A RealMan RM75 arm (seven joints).
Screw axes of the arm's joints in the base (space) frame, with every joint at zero. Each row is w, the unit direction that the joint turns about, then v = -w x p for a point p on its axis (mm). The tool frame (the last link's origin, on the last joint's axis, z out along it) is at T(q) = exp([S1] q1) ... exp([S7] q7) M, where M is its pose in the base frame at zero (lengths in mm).
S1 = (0, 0, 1, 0.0, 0.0, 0.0)
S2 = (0, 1, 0, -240.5, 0.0, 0.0)
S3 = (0, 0, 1, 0.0, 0.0, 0.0)
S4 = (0, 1, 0, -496.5, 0.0, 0.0)
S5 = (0, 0, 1, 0.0, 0.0, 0.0)
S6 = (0, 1, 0, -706.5, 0.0, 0.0)
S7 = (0, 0, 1, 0.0, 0.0, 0.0)
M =
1 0 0 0.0
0 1 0 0.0
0 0 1 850.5
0 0 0 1
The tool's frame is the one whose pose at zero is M.
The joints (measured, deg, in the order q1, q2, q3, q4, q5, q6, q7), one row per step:
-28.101, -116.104, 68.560, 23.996, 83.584, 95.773, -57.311
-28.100, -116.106, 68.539, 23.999, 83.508, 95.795, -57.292
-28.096, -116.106, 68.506, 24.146, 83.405, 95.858, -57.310
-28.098, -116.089, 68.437, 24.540, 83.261, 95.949, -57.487
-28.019, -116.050, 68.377, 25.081, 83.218, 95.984, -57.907
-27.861, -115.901, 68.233, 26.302, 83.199, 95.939, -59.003
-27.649, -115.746, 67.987, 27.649, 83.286, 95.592, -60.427
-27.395, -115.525, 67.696, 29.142, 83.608, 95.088, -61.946
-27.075, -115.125, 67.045, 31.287, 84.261, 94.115, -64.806
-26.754, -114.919, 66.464, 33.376, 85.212, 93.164, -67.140
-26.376, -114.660, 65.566, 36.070, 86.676, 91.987, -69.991
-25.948, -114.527, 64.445, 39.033, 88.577, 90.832, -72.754
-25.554, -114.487, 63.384, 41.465, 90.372, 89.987, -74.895
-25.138, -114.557, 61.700, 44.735, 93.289, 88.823, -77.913
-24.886, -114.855, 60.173, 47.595, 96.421, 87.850, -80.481
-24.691, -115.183, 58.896, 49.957, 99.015, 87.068, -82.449
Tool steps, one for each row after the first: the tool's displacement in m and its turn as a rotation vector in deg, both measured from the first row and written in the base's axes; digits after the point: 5 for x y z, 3 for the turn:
0.00014, 0.00012, 0.00017, 0.064, -0.079, 0.001
0.00066, 0.00050, 0.00069, 0.185, -0.193, -0.098
0.00177, 0.00151, 0.00191, 0.380, -0.343, -0.282
0.00250, 0.00244, 0.00330, 0.465, -0.370, -0.326
0.00376, 0.00486, 0.00663, 0.612, -0.260, -0.282
0.00449, 0.00789, 0.01010, 0.804, 0.050, 0.153
0.00456, 0.01116, 0.01395, 1.047, 0.680, 0.649
0.00396, 0.01681, 0.02030, 1.271, 1.740, 2.072
0.00363, 0.02131, 0.02505, 1.561, 2.936, 3.100
0.00304, 0.02705, 0.03161, 2.122, 4.591, 4.350
0.00245, 0.03254, 0.03843, 2.934, 6.460, 5.506
0.00149, 0.03646, 0.04413, 3.704, 8.065, 6.478
-0.00015, 0.04186, 0.05179, 4.811, 10.451, 8.053
-0.00158, 0.04605, 0.05714, 5.713, 12.843, 9.426
-0.00274, 0.04939, 0.06165, 6.651, 14.773, 10.575

